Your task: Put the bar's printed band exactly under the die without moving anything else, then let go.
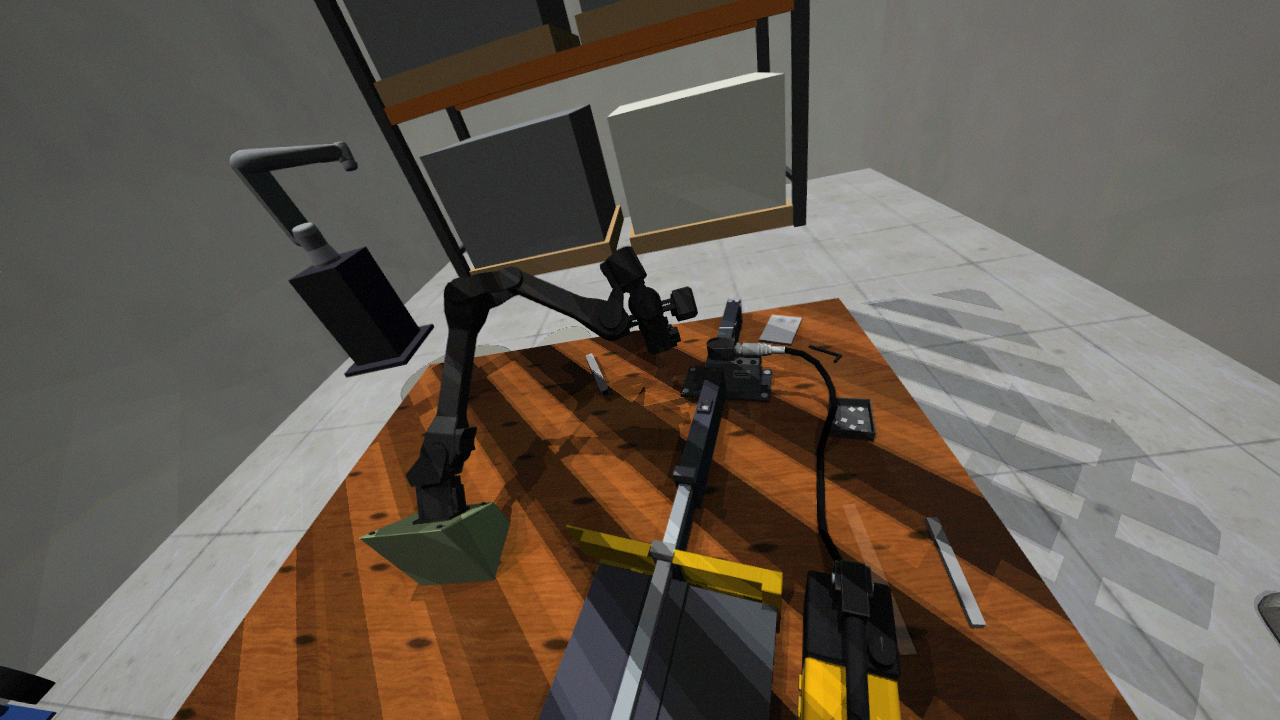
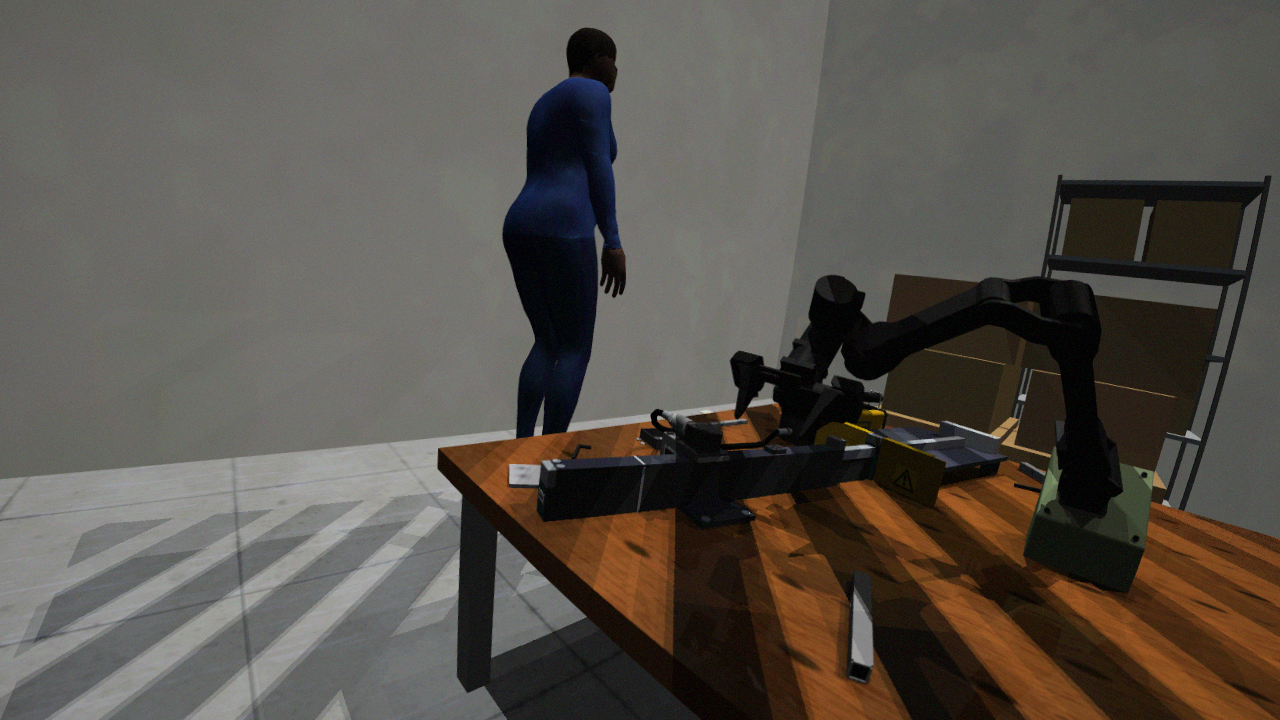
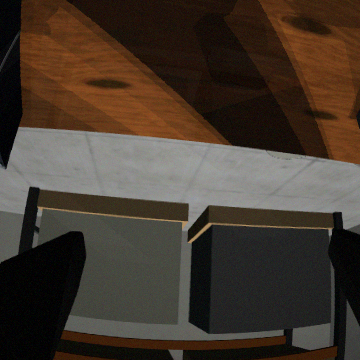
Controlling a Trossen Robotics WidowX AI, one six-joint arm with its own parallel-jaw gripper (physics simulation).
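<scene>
My gripper is open and empty, raised above the table beside the dark head block. A long dark rail runs through this head block; a thin white line crosses the rail's side. A light bar lies along the rail's line and passes the yellow guard. A short grey hollow bar lies loose on the table. A flat bar lies at the right. I cannot make out the die or which mark is the printed band.
The yellow guard crosses the rail line by a dark tray. A black cable runs from the head block to a yellow-black unit. A small parts tray, hex key and pale plate lie nearby.
</scene>
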